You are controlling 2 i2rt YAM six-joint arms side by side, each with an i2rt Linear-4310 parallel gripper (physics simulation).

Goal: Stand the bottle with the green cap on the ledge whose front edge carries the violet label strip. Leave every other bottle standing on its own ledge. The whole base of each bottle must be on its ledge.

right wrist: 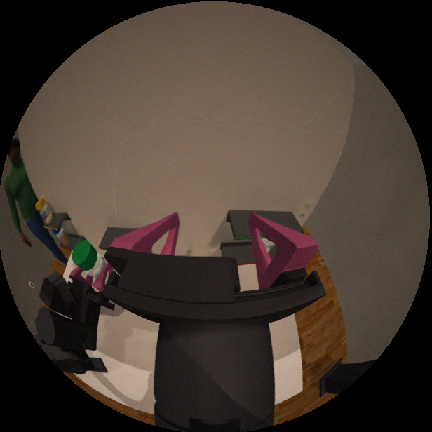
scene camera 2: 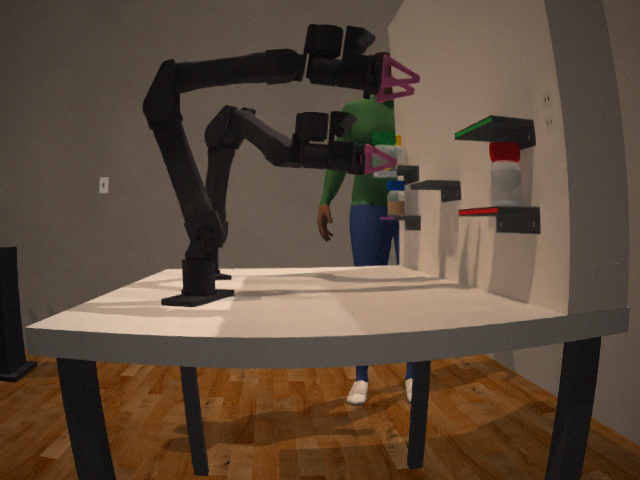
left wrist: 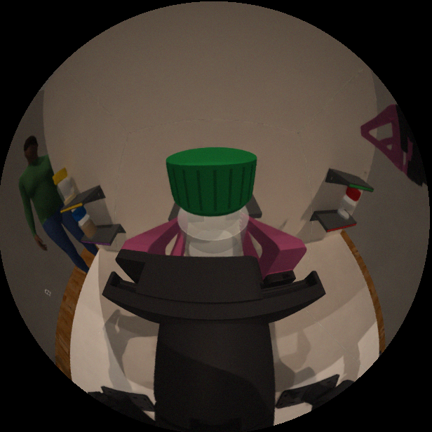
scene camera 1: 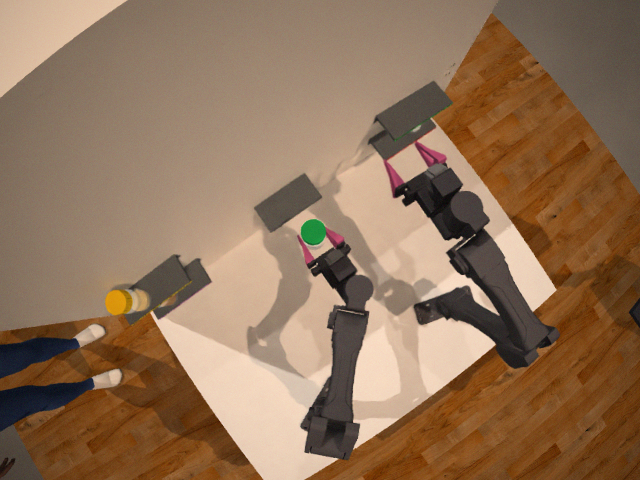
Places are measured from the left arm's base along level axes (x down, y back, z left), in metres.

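Where they show: left gripper, fingertip midpoint: [scene camera 2: 394,163]; right gripper, fingertip midpoint: [scene camera 2: 416,85] [scene camera 1: 399,151]; right arm's base, link origin: [scene camera 2: 199,299] [scene camera 1: 444,305].
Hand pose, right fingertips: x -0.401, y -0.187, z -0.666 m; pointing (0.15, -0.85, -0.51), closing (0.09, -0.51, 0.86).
After its pixels a point has its place.
The green-capped clear bottle [scene camera 1: 313,231] @[x -0.340, y -0.267, z -0.438 m] [scene camera 2: 384,155] [left wrist: 212,225] [right wrist: 85,255] is upright, held in the air in front of the middle ledge [scene camera 1: 288,202] @[x -0.227, y -0.373, z -0.485 m] [scene camera 2: 436,184] @[x -0.217, y -0.325, z -0.549 m]. My left gripper [scene camera 1: 313,235] @[x -0.270, y -0.289, z -0.445 m] [left wrist: 213,217] is shut on it. The violet-strip ledge [scene camera 1: 200,279] [scene camera 2: 412,222] [left wrist: 106,234] is the lower one at the picture's left in scene camera 1. A blue-capped bottle [scene camera 2: 395,198] @[x -0.209, y -0.541, z -0.116 m] [left wrist: 86,223] stands on it. A yellow-capped bottle [scene camera 1: 118,302] @[x -0.402, y -0.552, z -0.095 m] [left wrist: 61,178] stands on the yellow-strip ledge [scene camera 1: 162,279] @[x -0.297, y -0.535, z -0.164 m] above. My right gripper [scene camera 1: 401,151] @[x -0.401, y -0.187, z -0.666 m] [right wrist: 213,217] is open and empty, near the ledges at the picture's right.
A red-capped bottle [scene camera 2: 505,178] @[x -0.203, y -0.170, z -0.898 m] [left wrist: 351,198] stands on the red-strip ledge [scene camera 2: 478,212] @[x -0.149, y -0.162, z -0.837 m] [left wrist: 336,221]. The green-strip ledge [scene camera 1: 413,110] @[x -0.297, y -0.204, z -0.837 m] [scene camera 2: 504,129] @[x -0.285, y -0.184, z -0.892 m] [right wrist: 265,221] overhangs it closely. The ledges are fixed to the wall behind the table [scene camera 2: 330,346] @[x 0.013, y 0.159, z -0.898 m]. A person [scene camera 2: 374,180] stands beyond the table.
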